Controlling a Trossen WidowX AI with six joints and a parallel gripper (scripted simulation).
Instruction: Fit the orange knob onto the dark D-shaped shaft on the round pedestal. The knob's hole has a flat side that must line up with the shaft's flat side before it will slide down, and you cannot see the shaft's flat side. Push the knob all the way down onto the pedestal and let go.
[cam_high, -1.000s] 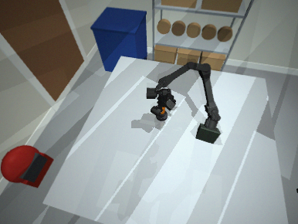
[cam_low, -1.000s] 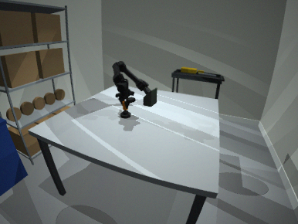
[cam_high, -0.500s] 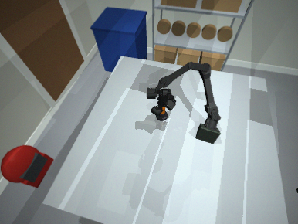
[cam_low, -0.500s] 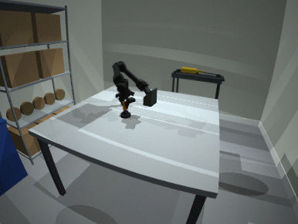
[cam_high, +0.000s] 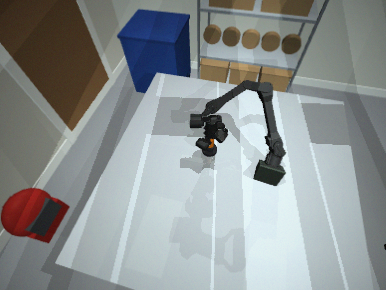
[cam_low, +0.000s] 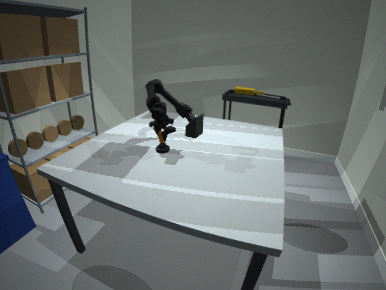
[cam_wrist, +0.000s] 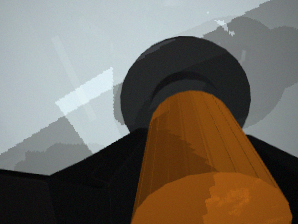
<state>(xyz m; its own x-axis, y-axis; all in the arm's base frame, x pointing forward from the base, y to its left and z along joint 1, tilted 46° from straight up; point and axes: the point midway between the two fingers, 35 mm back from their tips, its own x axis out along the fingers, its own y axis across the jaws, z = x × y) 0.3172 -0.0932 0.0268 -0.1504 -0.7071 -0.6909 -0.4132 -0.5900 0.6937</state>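
Right now the orange knob is 2 cm above my gripper tip. From my gripper tip the other things lie so: dark round pedestal 4 cm below.
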